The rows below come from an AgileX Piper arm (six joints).
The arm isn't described. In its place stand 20 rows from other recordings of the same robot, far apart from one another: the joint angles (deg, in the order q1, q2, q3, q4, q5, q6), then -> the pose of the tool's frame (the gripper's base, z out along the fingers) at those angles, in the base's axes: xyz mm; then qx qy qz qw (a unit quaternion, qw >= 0).
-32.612 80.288 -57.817 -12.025 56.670 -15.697 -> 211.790 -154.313 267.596 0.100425 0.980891 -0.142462 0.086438
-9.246 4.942 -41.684 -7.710 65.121 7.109 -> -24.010 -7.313 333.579 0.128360 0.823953 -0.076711 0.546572
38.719 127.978 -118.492 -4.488 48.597 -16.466 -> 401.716 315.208 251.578 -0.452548 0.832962 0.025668 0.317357
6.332 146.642 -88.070 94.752 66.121 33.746 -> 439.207 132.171 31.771 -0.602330 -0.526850 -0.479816 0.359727
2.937 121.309 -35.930 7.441 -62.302 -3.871 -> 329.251 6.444 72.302 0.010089 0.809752 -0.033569 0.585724
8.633 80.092 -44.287 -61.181 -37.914 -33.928 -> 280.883 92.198 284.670 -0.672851 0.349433 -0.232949 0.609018
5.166 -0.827 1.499 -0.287 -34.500 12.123 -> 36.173 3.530 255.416 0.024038 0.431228 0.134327 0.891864
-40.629 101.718 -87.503 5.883 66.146 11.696 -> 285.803 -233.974 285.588 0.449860 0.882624 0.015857 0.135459
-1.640 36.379 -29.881 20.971 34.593 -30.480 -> 120.881 15.037 286.807 -0.134295 0.870476 0.030461 0.472556
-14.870 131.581 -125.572 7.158 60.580 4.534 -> 496.143 -121.516 246.737 0.179203 0.950940 0.037932 0.249322
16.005 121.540 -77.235 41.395 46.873 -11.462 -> 377.336 153.923 123.685 0.004267 0.963499 0.266883 0.020604
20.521 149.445 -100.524 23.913 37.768 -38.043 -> 437.070 187.719 -11.404 -0.342791 0.926453 0.126005 0.091116
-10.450 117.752 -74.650 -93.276 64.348 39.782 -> 388.778 -154.983 196.872 -0.057947 0.780993 -0.616110 0.084262
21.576 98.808 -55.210 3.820 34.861 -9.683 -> 293.565 119.815 169.750 -0.243042 0.959037 0.037554 0.140602
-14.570 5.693 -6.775 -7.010 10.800 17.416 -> 58.042 -17.237 230.488 0.167295 0.715872 -0.032300 0.677123
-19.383 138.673 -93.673 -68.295 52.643 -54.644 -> 419.999 -219.008 80.149 0.584929 -0.682259 0.338391 0.279056
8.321 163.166 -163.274 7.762 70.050 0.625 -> 560.101 93.595 130.371 -0.056637 0.972346 0.083790 0.210512
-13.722 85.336 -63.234 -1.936 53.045 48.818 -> 283.628 -71.785 269.310 0.504668 0.845805 0.037610 0.168847
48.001 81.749 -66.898 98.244 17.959 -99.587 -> 203.170 267.151 375.913 -0.399858 0.632249 0.367133 0.552801
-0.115 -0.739 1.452 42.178 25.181 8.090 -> 49.848 25.897 176.160 0.235875 0.753512 0.346812 0.506265
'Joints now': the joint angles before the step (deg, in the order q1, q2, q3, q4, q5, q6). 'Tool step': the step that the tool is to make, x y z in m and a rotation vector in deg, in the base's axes. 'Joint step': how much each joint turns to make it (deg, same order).
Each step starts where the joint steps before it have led.
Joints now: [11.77, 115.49, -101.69, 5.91, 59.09, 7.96]
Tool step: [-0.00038, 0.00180, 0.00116, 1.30, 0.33, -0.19]
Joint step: [0.00, 0.00, -0.22, 1.34, 0.28, 0.02]
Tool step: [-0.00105, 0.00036, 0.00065, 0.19, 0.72, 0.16]
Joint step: [0.00, 0.00, -0.22, 0.36, 0.91, -0.11]
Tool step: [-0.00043, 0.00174, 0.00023, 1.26, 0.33, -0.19]
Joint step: [0.00, 0.00, 0.00, 1.31, 0.07, 0.01]
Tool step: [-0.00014, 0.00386, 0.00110, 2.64, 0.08, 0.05]
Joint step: [0.00, 0.00, -0.04, 2.85, -0.34, -0.57]
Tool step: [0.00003, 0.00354, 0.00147, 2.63, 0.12, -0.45]
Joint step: [0.00, 0.00, -0.09, 2.64, -0.33, -0.01]
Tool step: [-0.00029, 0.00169, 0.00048, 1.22, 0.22, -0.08]
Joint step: [0.00, 0.00, 0.00, 1.30, 0.00, -0.12]
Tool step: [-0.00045, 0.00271, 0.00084, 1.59, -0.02, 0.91]
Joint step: [0.00, 0.00, 0.00, 2.09, 0.00, -1.36]
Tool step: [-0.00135, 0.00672, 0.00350, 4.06, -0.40, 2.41]
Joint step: [0.00, -0.12, 0.00, 5.35, 0.00, -3.63]
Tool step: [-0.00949, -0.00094, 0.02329, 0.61, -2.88, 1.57]
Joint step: [0.00, -3.06, 0.00, 0.63, 0.72, -1.60]
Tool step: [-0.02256, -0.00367, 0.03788, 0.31, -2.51, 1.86]
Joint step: [0.00, -5.43, 0.00, -0.01, 3.41, -0.59]
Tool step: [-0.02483, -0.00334, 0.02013, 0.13, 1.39, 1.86]
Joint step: [0.00, -4.50, 1.69, 0.47, 4.54, 0.00]
